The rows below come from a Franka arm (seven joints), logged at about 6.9 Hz.
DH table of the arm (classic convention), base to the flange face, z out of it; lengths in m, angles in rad. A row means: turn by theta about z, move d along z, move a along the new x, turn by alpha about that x. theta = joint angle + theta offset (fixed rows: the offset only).
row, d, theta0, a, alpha
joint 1, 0.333, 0, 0, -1.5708
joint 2, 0, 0, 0, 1.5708
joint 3, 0.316, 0, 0.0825, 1.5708
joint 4, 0, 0, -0.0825, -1.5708
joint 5, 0.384, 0, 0, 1.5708
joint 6, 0, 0, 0.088, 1.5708
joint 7, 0.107, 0, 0, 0
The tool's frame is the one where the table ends.
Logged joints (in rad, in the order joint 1, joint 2, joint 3, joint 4, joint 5, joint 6, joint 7), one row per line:
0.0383 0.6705 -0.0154 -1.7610 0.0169 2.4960 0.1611
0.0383 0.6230 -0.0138 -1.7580 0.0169 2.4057 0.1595
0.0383 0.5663 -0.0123 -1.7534 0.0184 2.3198 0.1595
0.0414 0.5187 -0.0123 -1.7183 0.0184 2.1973 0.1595
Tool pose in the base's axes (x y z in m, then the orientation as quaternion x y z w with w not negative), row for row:
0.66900 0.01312 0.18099 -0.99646 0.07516 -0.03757 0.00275
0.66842 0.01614 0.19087 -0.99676 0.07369 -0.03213 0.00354
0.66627 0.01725 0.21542 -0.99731 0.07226 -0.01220 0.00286
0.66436 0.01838 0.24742 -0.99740 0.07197 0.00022 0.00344
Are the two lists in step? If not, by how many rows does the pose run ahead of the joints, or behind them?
The pose runs 1 row behind the joints: the pose in row i belongs to the joints in row i - 1.
